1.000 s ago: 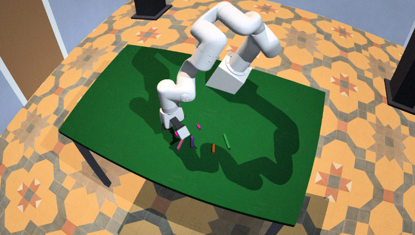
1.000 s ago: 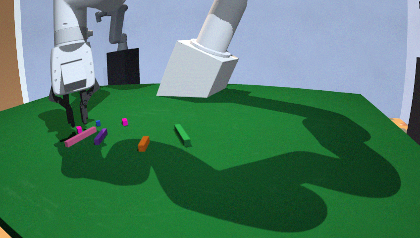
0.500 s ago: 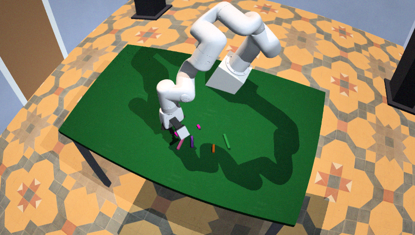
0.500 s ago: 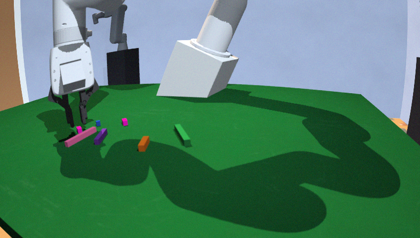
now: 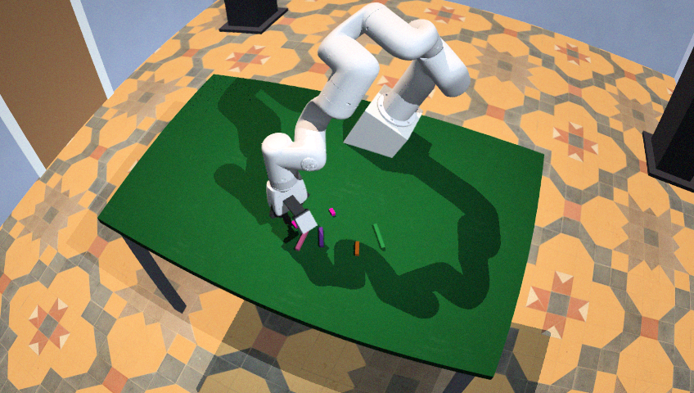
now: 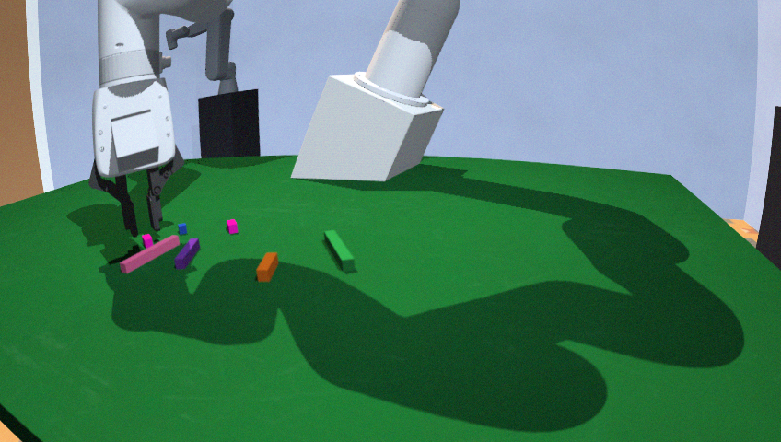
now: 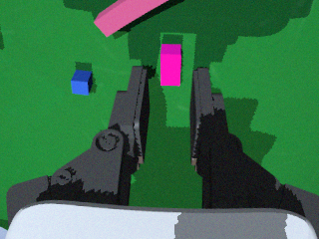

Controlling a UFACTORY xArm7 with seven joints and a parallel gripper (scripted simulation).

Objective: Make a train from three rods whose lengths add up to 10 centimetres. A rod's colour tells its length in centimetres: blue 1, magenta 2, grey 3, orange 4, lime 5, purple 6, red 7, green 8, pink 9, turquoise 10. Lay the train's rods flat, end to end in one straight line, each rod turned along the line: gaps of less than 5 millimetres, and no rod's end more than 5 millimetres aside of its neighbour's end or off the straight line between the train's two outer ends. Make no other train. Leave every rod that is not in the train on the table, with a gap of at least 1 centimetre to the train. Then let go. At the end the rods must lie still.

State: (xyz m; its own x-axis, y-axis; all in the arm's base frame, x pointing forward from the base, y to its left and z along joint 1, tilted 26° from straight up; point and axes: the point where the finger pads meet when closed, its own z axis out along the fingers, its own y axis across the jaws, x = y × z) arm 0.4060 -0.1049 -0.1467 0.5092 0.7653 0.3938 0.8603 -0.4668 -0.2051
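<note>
The blue rod is 5 cm behind my hand, 3 cm below it and 2 cm to the left of it. Also, from my hand: purple rod: 9 cm to the left, 3 cm below, 2 cm ahead; pink rod: 5 cm to the left, 3 cm below, 3 cm ahead; magenta rod: 9 cm to the left, 7 cm behind, 3 cm below.
</note>
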